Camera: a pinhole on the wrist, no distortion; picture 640 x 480 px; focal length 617.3 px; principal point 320.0 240.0 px. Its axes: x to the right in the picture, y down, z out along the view. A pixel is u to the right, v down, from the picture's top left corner.
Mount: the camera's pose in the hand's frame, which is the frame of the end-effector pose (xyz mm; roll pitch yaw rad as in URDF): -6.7 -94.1 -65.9 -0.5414 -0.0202 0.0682
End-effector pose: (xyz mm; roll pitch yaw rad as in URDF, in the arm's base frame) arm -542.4 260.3 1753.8 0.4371 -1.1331 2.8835
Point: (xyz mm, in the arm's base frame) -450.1 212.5 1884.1
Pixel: 561.5 363.4
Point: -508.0 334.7 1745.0
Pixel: 300.1 40.7
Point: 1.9 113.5 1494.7
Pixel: outside the picture
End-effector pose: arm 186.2 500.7 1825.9 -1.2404 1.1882 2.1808
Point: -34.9 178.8 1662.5
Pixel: 495.1 425.2
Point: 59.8 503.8 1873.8
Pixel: 310.6 42.5
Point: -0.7 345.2 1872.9
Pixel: 272.3 238.6
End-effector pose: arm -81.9 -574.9 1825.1 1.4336 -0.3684 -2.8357
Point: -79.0 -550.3 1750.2
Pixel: 122.7 108.0
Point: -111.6 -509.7 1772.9
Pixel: 324.2 55.9
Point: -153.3 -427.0 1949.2
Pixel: 509.0 291.3
